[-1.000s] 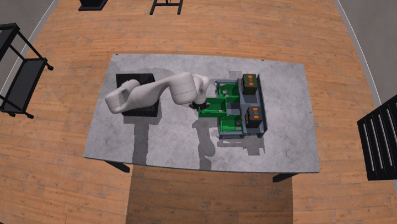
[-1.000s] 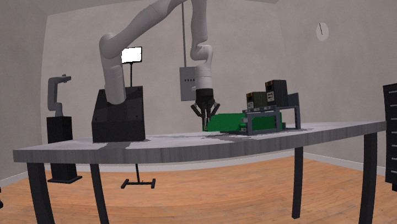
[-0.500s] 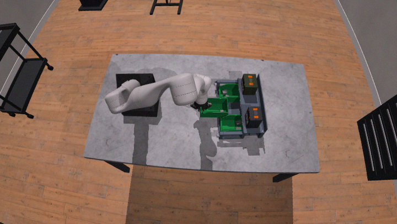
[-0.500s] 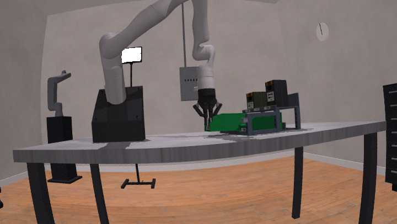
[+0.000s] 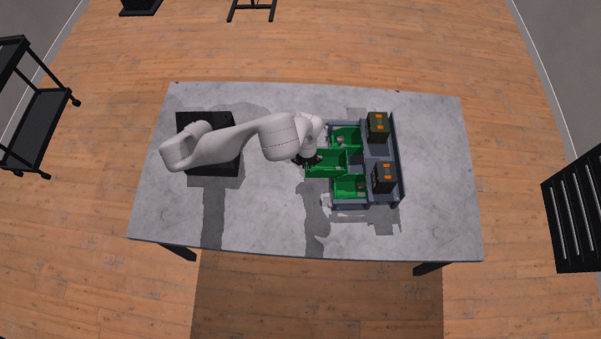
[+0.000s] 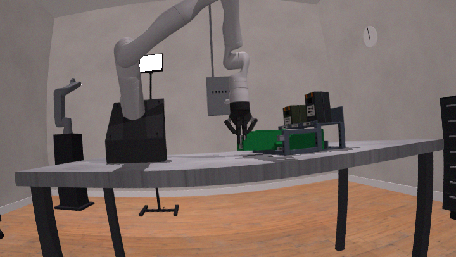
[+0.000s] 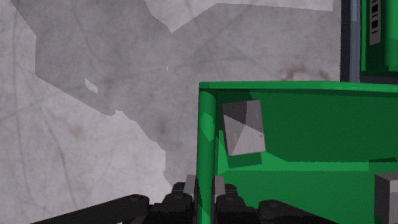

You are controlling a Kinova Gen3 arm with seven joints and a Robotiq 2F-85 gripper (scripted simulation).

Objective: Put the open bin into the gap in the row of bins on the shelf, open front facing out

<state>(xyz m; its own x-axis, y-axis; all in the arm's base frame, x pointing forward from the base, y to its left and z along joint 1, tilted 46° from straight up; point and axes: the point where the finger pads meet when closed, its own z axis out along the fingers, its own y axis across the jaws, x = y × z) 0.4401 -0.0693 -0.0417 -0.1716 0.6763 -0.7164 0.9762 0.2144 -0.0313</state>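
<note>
Right now my hand is 4 cm to the right of the grey part, 3 cm above it and 1 cm short of it. From my hand the other things lie so: grey shelf (22 cm ahead, 5 cm to the left, 1 cm above).
</note>
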